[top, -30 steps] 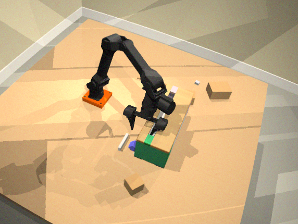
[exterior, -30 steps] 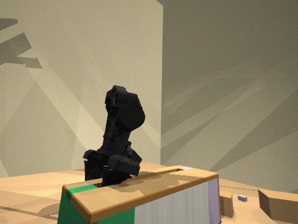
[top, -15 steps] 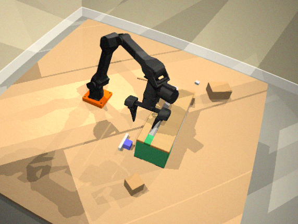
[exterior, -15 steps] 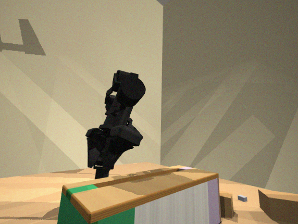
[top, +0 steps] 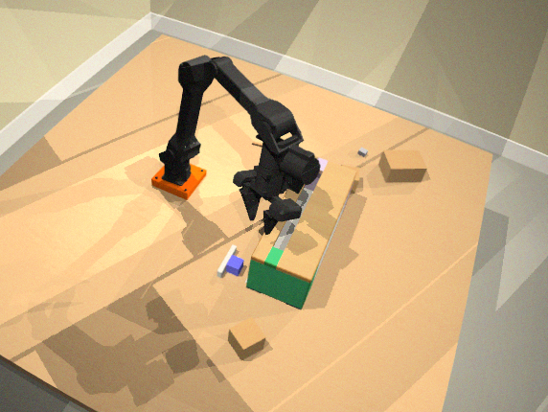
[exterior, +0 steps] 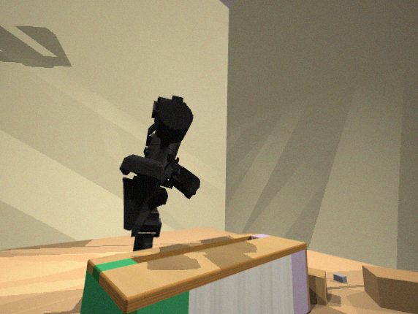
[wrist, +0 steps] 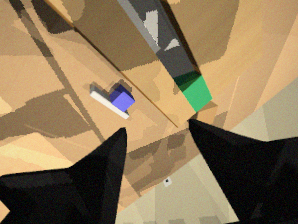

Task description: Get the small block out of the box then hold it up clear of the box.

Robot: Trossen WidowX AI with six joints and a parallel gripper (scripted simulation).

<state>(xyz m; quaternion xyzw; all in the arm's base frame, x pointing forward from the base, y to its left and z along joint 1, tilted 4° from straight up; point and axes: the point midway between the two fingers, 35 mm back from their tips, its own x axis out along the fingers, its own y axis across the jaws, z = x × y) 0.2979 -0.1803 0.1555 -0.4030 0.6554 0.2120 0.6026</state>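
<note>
The blue block lies 4 cm behind my gripper tip, 2 cm to the right of it and 14 cm below it. Round my gripper tip: box (5 cm ahead, 13 cm to the left, 10 cm below); tan cube (6 cm ahead, 21 cm to the right, 13 cm below); wooden stick (8 cm behind, 43 cm to the left, 15 cm below).
</note>
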